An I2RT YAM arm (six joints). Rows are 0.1 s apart.
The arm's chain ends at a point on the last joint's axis. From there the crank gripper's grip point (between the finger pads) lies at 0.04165 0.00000 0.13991 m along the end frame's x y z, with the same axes.
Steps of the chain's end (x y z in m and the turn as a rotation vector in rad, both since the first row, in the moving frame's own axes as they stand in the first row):
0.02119 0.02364 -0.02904 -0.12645 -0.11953 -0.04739
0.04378 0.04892 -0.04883 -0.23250 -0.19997 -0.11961
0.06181 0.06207 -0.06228 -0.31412 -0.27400 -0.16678
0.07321 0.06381 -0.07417 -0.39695 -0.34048 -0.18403
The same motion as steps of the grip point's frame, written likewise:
0.00463 0.03998 -0.02608 -0.12645 -0.11953 -0.04739
0.01711 0.07859 -0.04660 -0.23250 -0.19997 -0.11961
0.02625 0.10275 -0.06213 -0.31412 -0.27400 -0.16678
0.02992 0.11628 -0.07787 -0.39695 -0.34048 -0.18403

